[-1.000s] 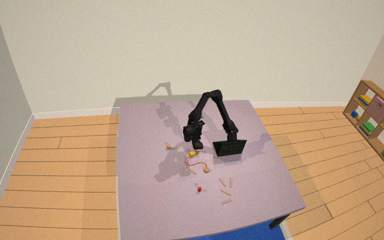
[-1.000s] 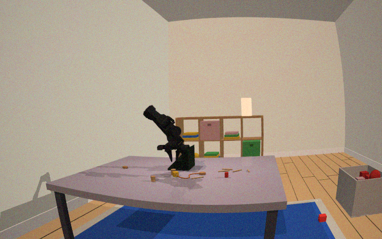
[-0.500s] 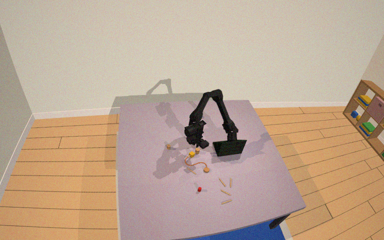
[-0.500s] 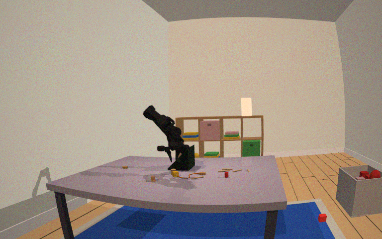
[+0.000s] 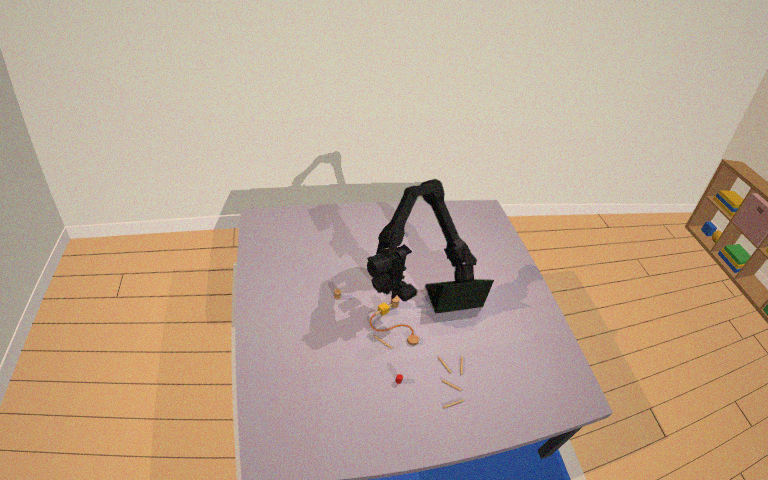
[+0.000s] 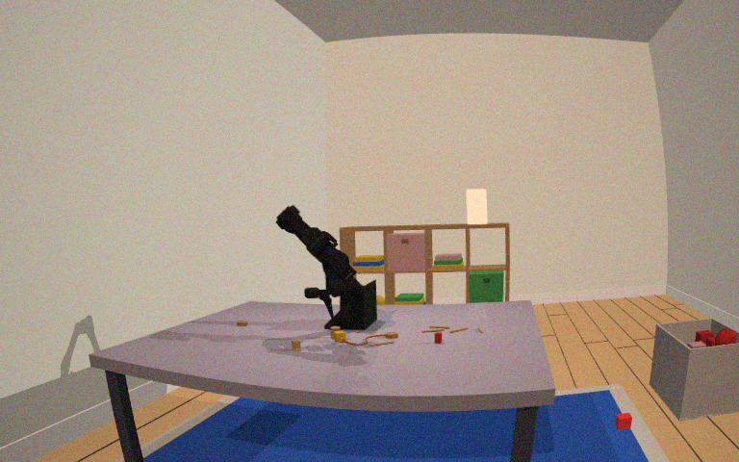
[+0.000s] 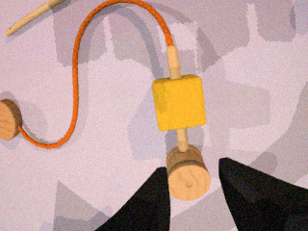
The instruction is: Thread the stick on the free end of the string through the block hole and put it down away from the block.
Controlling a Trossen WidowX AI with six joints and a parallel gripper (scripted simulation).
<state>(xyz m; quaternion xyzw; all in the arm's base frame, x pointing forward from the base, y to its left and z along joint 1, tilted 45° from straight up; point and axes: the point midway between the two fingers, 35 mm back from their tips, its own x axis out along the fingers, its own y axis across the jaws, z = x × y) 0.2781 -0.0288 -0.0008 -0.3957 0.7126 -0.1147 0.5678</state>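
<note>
The yellow block is 5 cm below my gripper tip, 2 cm ahead of it and 1 cm to the left of it. Round my gripper tip: wooden cylinder (5 cm below, 3 cm behind, 1 cm to the right); red piece (32 cm to the left, 5 cm below, 5 cm ahead).
</note>
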